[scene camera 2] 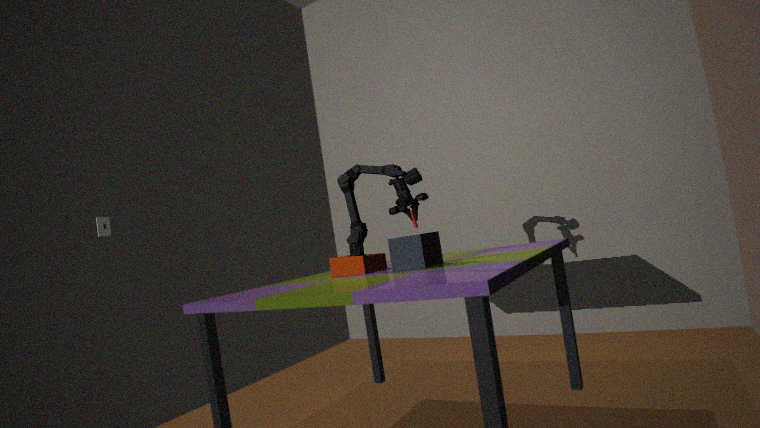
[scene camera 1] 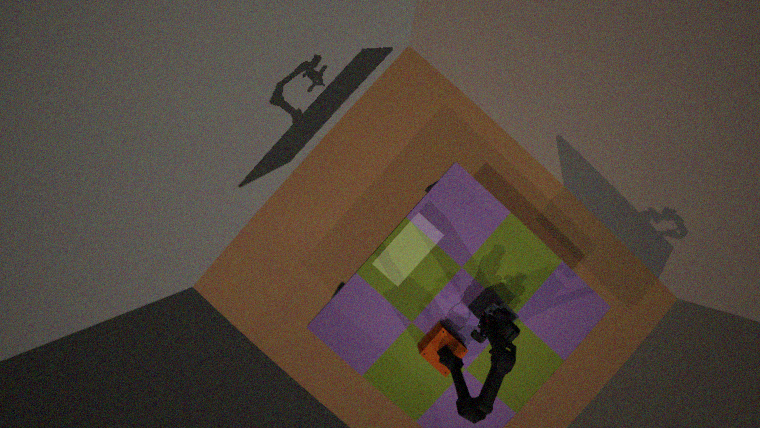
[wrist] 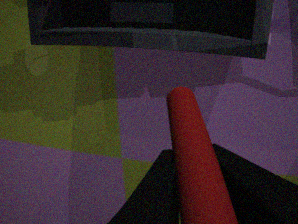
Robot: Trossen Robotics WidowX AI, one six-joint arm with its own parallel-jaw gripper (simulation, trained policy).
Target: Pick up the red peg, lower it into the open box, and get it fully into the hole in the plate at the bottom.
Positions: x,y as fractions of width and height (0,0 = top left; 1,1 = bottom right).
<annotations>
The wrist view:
my gripper: 0.64,0.70
grey box: 0.78,0.16
</annotations>
